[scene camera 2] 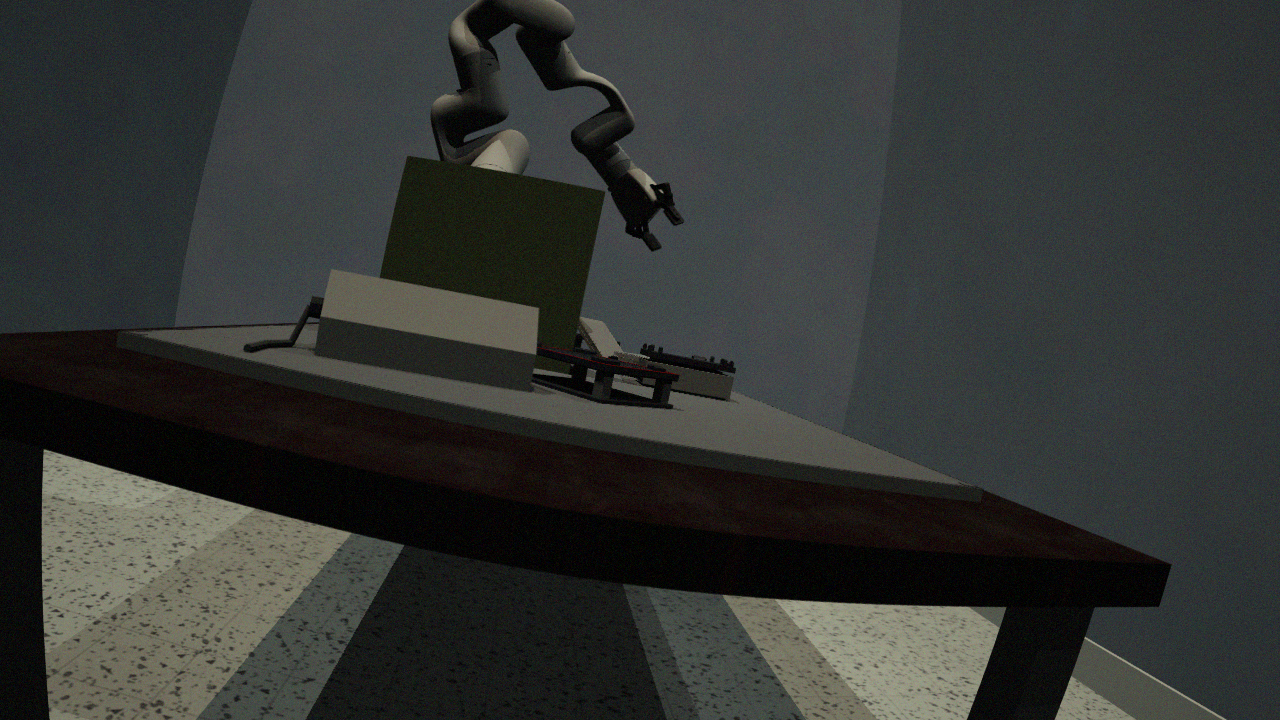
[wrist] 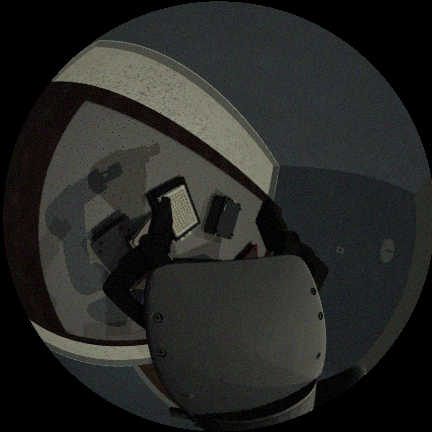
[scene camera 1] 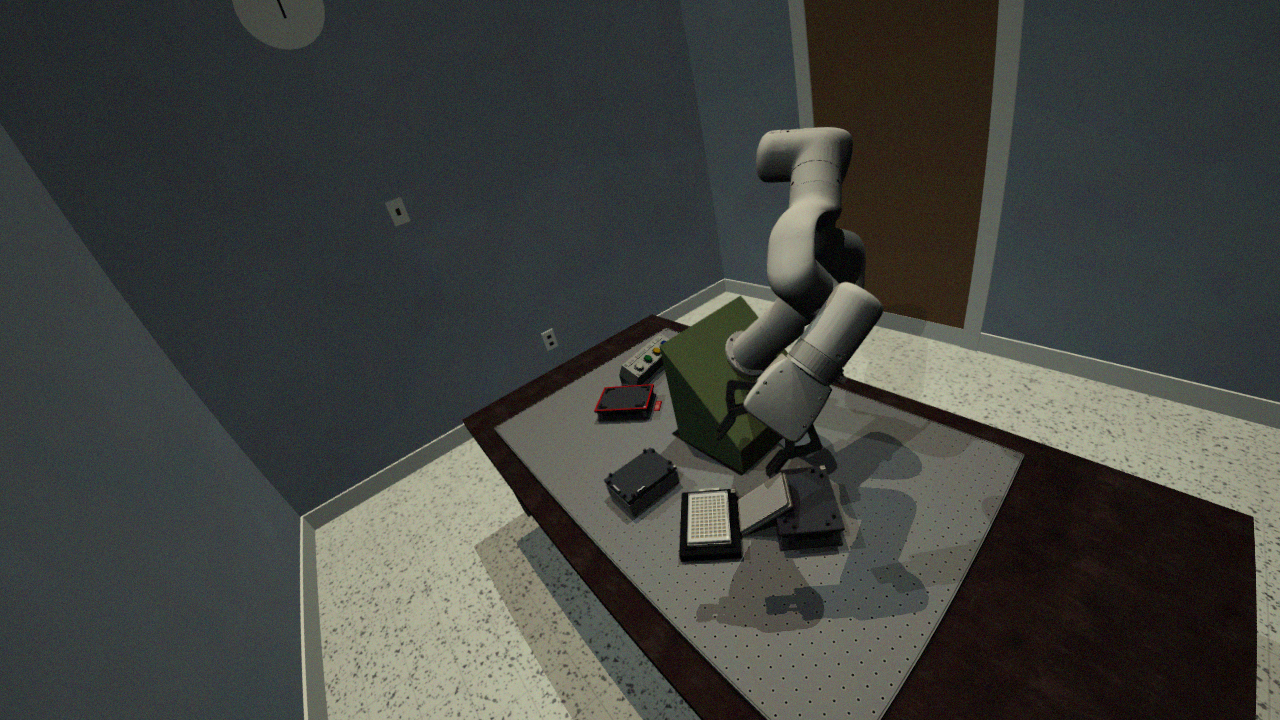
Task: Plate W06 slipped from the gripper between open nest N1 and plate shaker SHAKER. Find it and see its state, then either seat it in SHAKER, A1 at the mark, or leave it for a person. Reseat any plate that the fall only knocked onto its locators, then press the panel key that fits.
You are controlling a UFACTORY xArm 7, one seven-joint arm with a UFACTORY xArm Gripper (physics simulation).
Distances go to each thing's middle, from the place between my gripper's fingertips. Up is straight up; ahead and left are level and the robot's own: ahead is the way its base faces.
I see my gripper 320 mm to the left of the shaker (scene camera 1: 634, 486), 260 mm above it and 60 mm short of it.
